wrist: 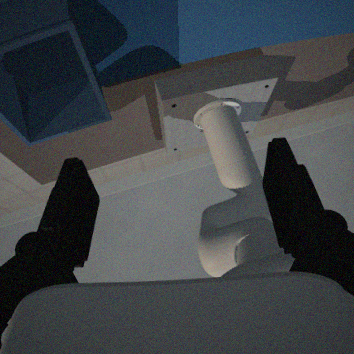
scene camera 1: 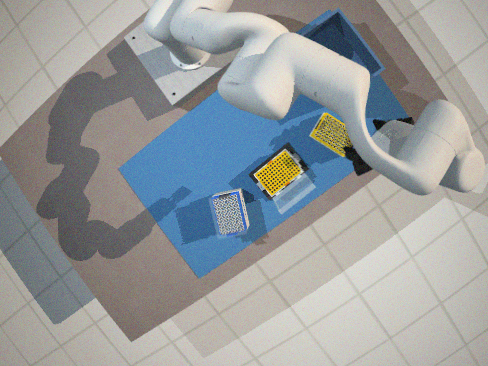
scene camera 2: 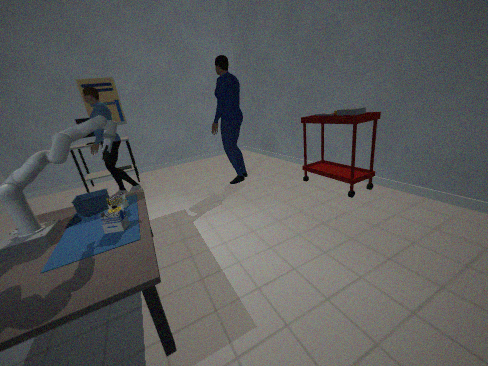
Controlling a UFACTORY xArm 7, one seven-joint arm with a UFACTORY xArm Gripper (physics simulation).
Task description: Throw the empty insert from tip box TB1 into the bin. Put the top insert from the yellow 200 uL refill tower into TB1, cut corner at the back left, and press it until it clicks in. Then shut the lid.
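Observation:
The open tip box TB1 (scene camera 1: 304, 166) stands mid-mat in scene camera 1, its clear lid (scene camera 1: 296, 196) folded out toward the table's front edge. A yellow insert with dark, empty-looking holes (scene camera 1: 278, 172) sits in it. The yellow refill tower (scene camera 1: 330, 131) stands to its right, pale tips showing on top, partly hidden by the arm. The blue bin (scene camera 1: 362, 41) (scene camera 2: 91, 202) (wrist: 89, 70) is at the mat's far right. My gripper (scene camera 1: 368, 141) (wrist: 175, 169) is open and empty, above and beyond the tower's right side, tilted to face the arm's base. TB1 and the tower do not show in the wrist view.
A blue-edged tip rack (scene camera 1: 230, 213) (scene camera 2: 115, 225) stands left of TB1 on the blue mat (scene camera 1: 175, 165). The arm's base plate (scene camera 1: 160, 62) (wrist: 185, 137) is behind the mat. Two people (scene camera 2: 229, 115) (scene camera 2: 102, 112) and a red cart (scene camera 2: 340, 119) are beyond the table.

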